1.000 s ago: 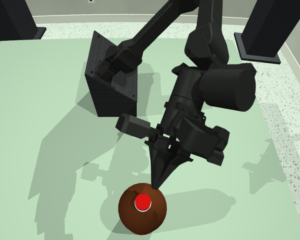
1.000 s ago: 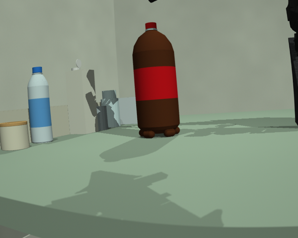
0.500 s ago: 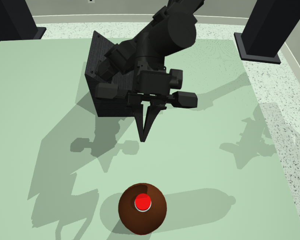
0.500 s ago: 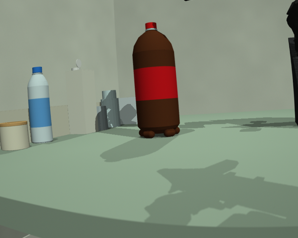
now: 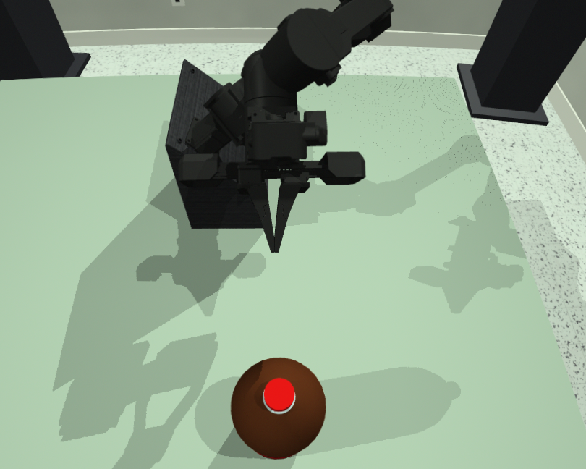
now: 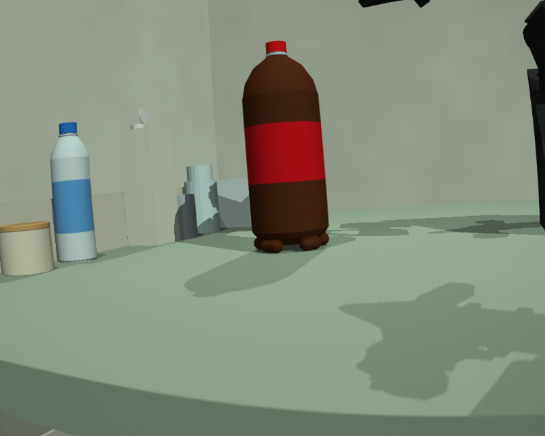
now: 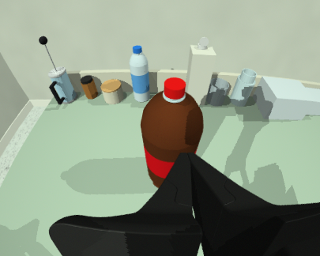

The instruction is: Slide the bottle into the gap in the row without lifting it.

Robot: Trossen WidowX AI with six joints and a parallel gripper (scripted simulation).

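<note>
The brown cola bottle lies 210 mm below my hand, 160 mm ahead of it and 20 mm to the left of it. From my hand the other things lie so: cream canister 450 mm ahead, 320 mm below, 280 mm to the left; then grey cup 490 mm ahead, 340 mm below, 130 mm to the right; then blue-labelled water bottle 470 mm ahead, 250 mm below, 160 mm to the left.
</note>
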